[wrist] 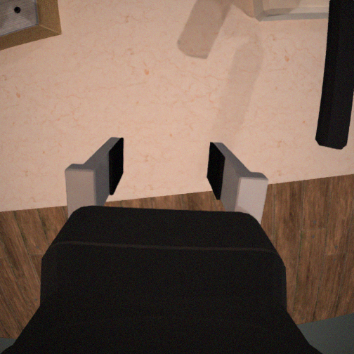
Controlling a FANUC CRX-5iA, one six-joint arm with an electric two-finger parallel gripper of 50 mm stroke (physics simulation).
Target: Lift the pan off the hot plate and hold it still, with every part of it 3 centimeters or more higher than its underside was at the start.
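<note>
My gripper [165,157] is open, with no thing between its fingers, above the front part of the table. The pan's black handle [336,80] shows at the upper right, to the right of my gripper, and points toward the table's front edge. The pan's body does not show in this view. A corner of the hot plate [295,16], pale with a light rim, shows at the top right, left of the handle. The handle is apart from my fingers.
The pale, veined table top [145,100] ends at a front edge, with a brown wood floor [320,225] beyond it. A metal-topped block with a brown rim [49,20] stands at the top left. Shadows fall on the table near the hot plate.
</note>
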